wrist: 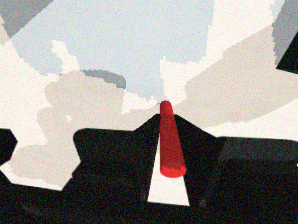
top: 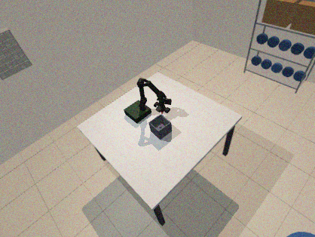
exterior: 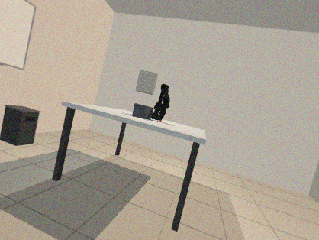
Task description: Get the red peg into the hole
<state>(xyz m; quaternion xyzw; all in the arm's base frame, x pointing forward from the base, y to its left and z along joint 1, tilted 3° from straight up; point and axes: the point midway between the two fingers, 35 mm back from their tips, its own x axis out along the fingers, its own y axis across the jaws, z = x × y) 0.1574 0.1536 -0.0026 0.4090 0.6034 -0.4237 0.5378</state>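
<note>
Right now the pale plate is 190 mm ahead of my gripper tip, 160 mm to the right of it and 20 mm above it. From my gripper tip the other things lie so: red peg: 20 mm above.
</note>
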